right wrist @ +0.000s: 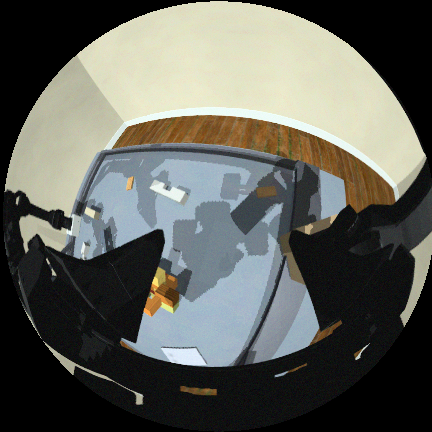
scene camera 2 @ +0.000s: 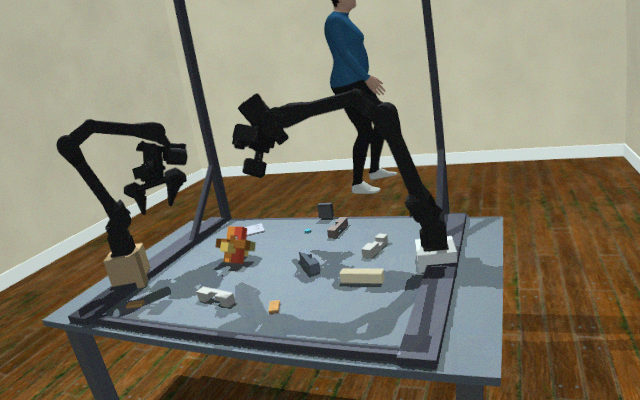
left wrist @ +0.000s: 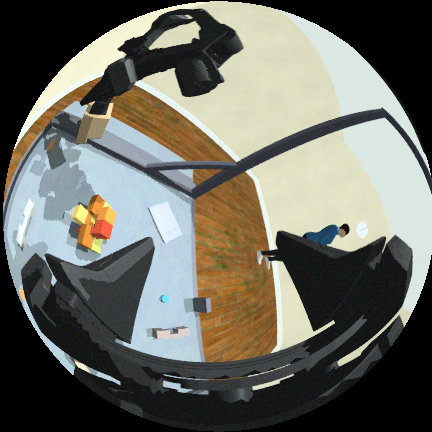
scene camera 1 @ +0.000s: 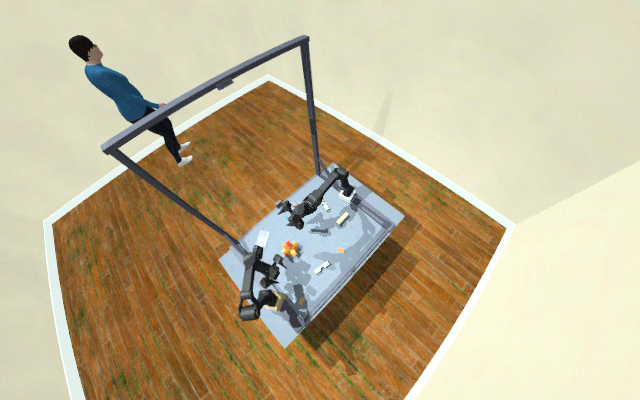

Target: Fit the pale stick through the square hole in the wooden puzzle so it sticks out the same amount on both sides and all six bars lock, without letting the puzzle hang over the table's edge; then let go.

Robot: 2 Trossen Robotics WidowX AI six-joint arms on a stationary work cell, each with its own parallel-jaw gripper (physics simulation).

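Frame: origin at the left arm's base, x ahead, y right, z down, level; metres.
Where they show: left gripper, between the fingertips: [scene camera 2: 250,154] [left wrist: 214,241] [scene camera 1: 282,219]; right gripper, between the fingertips: [right wrist: 229,236] [scene camera 2: 156,210] [left wrist: 89,96] [scene camera 1: 282,275]; left arm's base, origin of its link: [right wrist: 69,223] [scene camera 2: 435,245] [scene camera 1: 347,192]; right arm's base, origin of its link: [scene camera 2: 123,251] [left wrist: 98,108] [scene camera 1: 271,300].
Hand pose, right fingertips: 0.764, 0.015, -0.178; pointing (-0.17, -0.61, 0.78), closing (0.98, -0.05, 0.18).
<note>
Things, the pixels of their top centre, and the offset from my right fingertips, as dx, dy, dz.
- pale stick, centre of its top: [scene camera 2: 361,271] [right wrist: 88,211] [scene camera 1: 342,217] -0.567, -0.080, +0.201
- wooden puzzle, centre of its top: [right wrist: 148,288] [left wrist: 90,217] [scene camera 2: 231,238] -0.165, +0.099, +0.148
- white notched bar, centre of its top: [right wrist: 165,189] [scene camera 2: 214,292] -0.180, -0.137, +0.201
- orange piece, centre of its top: [scene camera 2: 273,305] -0.352, -0.188, +0.221
- dark notched block, centre of its top: [scene camera 2: 308,256] [right wrist: 102,245] -0.409, +0.035, +0.201
- light grey stepped block, centre of its top: [scene camera 2: 374,241] [right wrist: 81,253] -0.598, +0.099, +0.201
- brownish notched block, centre of its top: [left wrist: 173,333] [scene camera 2: 337,223] -0.470, +0.272, +0.201
- white card, centre of its top: [left wrist: 165,220] [right wrist: 182,356] [scene camera 2: 247,230] [scene camera 1: 262,238] -0.126, +0.348, +0.223
The pale stick [scene camera 1: 342,218] [scene camera 2: 362,276] [right wrist: 92,213] lies flat on the table, apart from the puzzle. The wooden puzzle [scene camera 1: 290,249] [scene camera 2: 235,245] [left wrist: 95,223] [right wrist: 164,292], a cluster of red, orange and yellow bars, stands on the table, inside its edges. Its square hole cannot be made out. My left gripper [scene camera 1: 288,214] [scene camera 2: 250,152] [left wrist: 214,241] is open and empty, high above the table and apart from both. My right gripper [scene camera 1: 280,273] [scene camera 2: 158,207] [right wrist: 229,236] is open and empty, raised beside the puzzle, at the picture's left in scene camera 2.
A white notched bar [scene camera 2: 215,296] and an orange piece [scene camera 2: 274,306] lie toward the front. A dark notched block [scene camera 2: 309,263], a light grey stepped block [scene camera 2: 375,246] and a brownish notched block [scene camera 2: 338,227] lie farther back. A white card [left wrist: 165,222] lies beyond the puzzle.
</note>
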